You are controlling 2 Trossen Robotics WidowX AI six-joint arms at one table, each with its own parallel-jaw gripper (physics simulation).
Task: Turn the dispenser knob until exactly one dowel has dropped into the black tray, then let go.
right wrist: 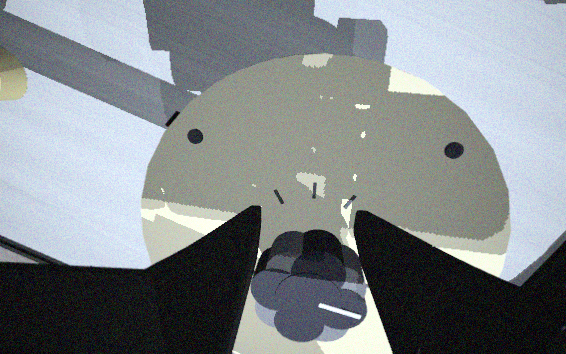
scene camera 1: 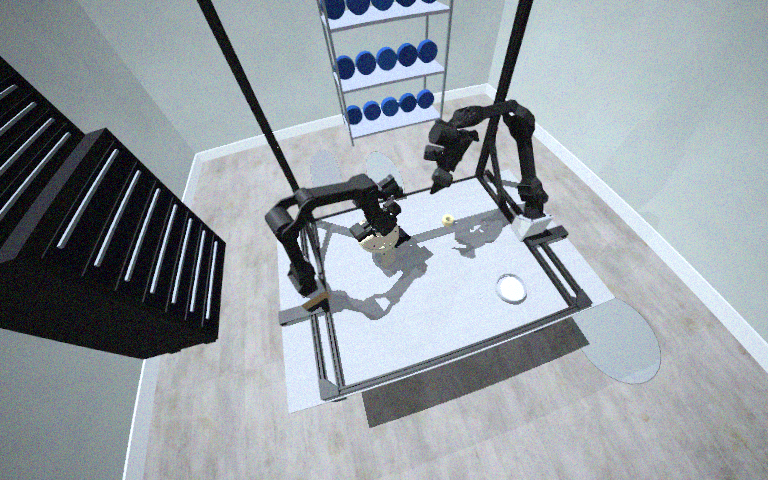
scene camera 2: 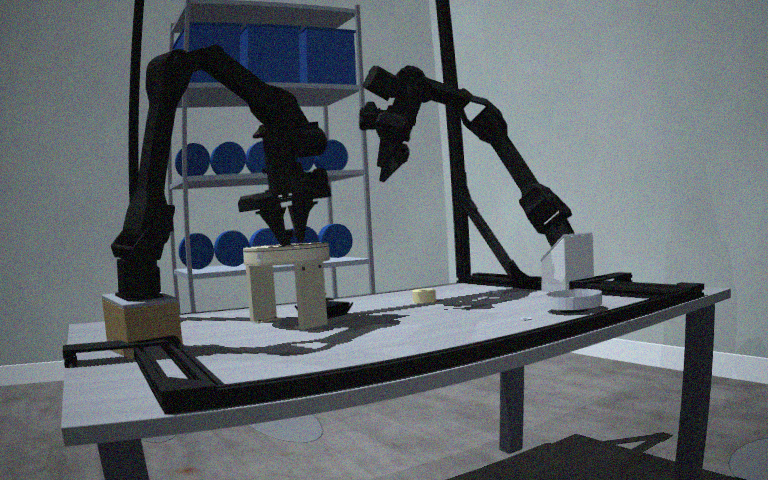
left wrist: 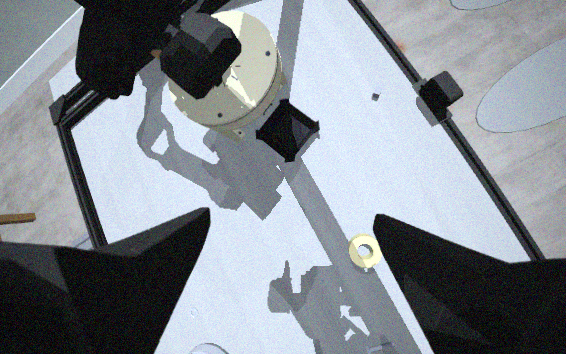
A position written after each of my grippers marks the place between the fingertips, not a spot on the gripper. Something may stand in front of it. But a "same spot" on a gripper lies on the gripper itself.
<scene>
My left gripper shows in scene camera 1, in scene camera 2 and in the left wrist view [293, 218]; in the right wrist view it is out of frame. My right gripper shows in the right wrist view [307, 218], in scene camera 1, in scene camera 2 and in the left wrist view [210, 76]. One and the same spot on my right gripper: [scene camera 1: 382, 220] is [scene camera 2: 301, 173]. One and the same spot on my left gripper: [scene camera 2: 389, 159] is [scene camera 1: 441, 168].
</scene>
